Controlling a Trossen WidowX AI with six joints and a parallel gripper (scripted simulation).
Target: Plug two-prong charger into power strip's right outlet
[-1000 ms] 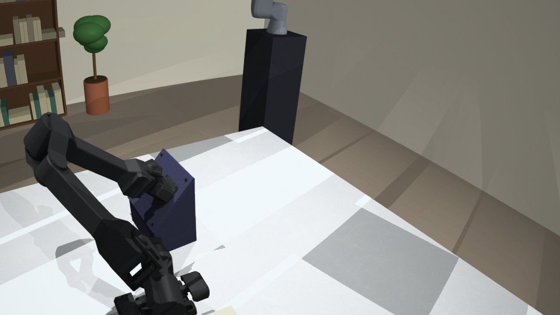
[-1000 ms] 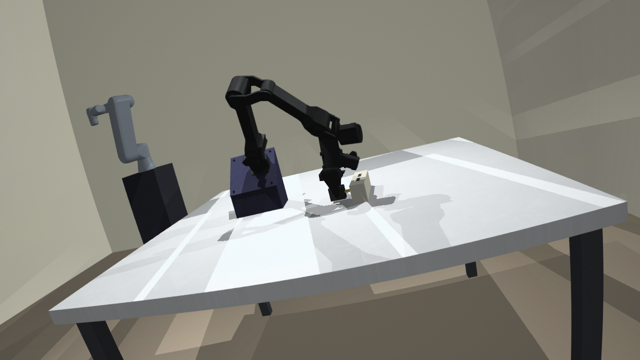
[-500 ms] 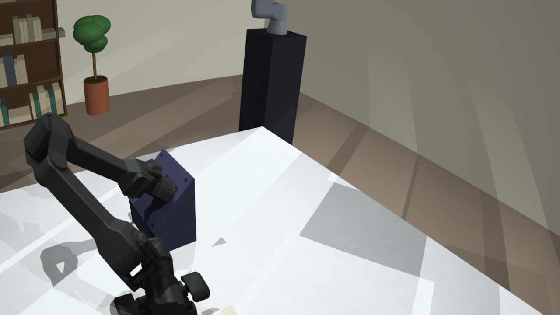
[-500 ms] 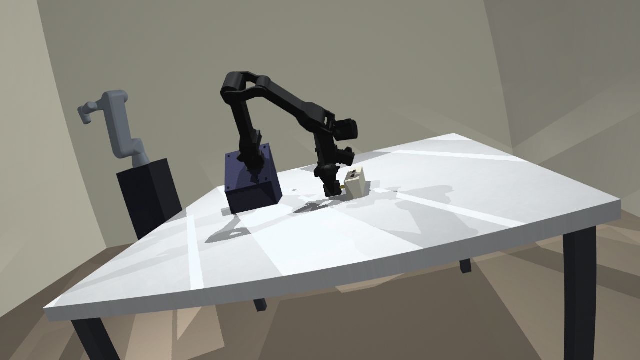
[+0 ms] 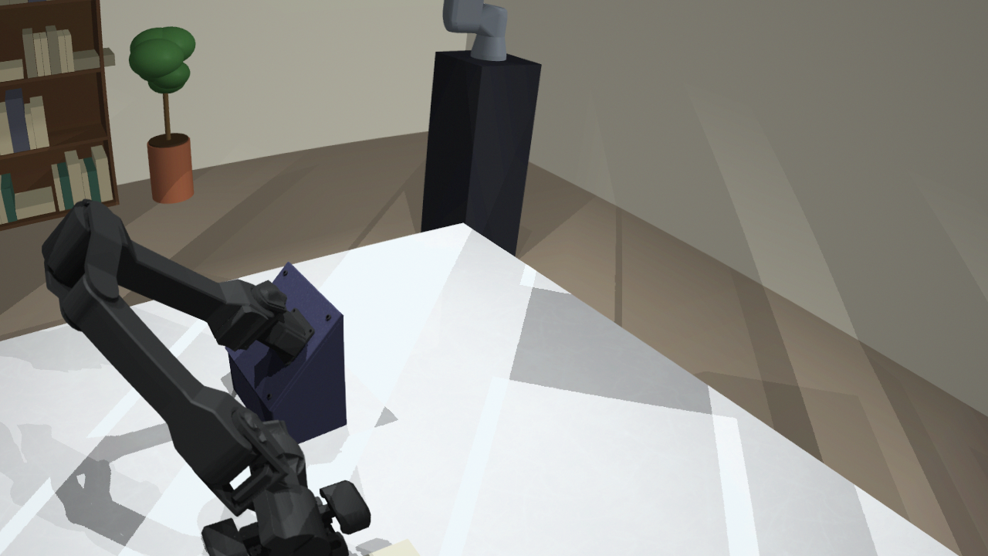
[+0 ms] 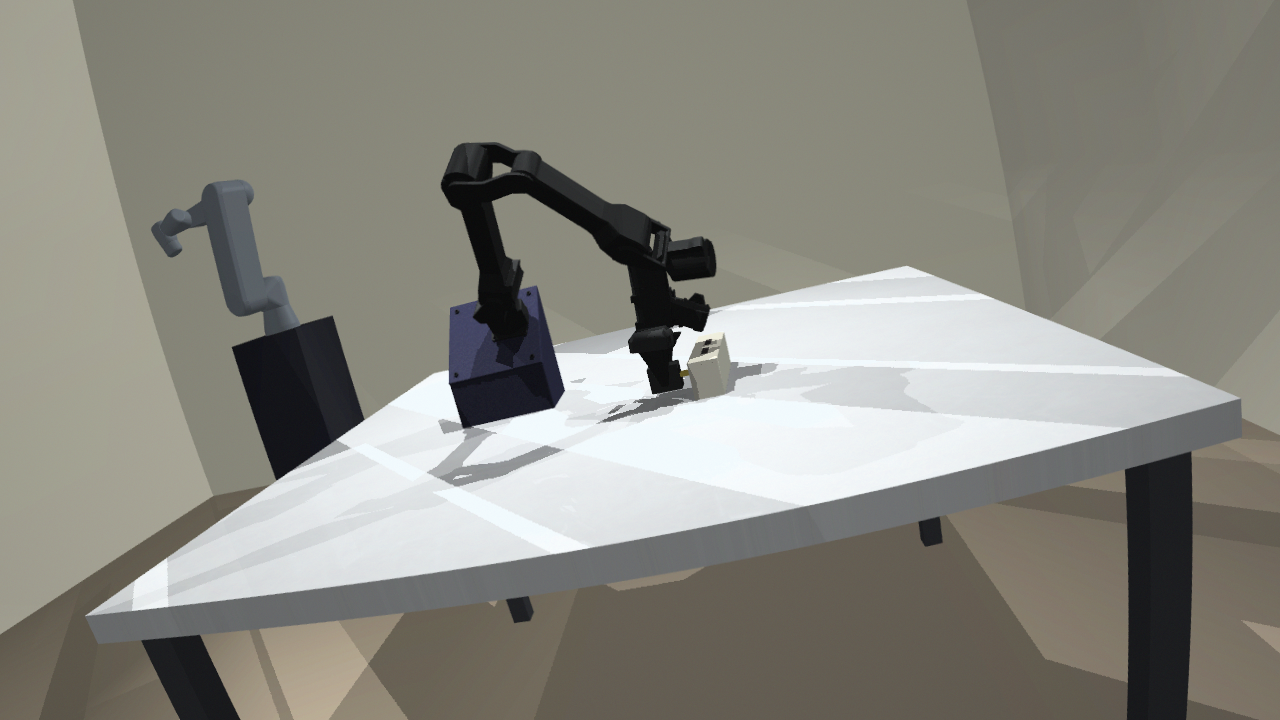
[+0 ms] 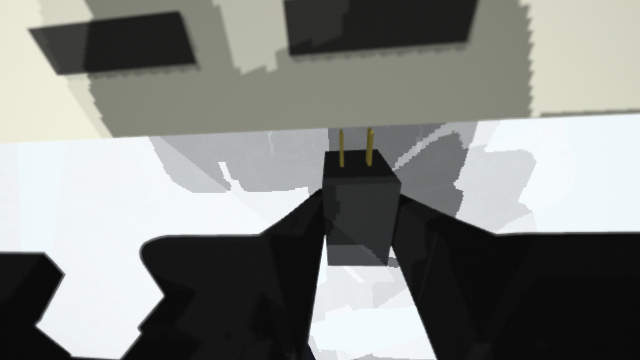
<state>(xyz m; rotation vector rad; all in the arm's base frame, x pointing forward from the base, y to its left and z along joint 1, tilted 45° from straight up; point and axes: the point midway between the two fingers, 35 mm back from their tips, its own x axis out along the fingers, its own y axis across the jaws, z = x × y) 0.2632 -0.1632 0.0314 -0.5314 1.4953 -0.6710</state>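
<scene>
Right now my gripper tip is 20 mm short of the black two-prong charger and 10 mm below it.
</scene>
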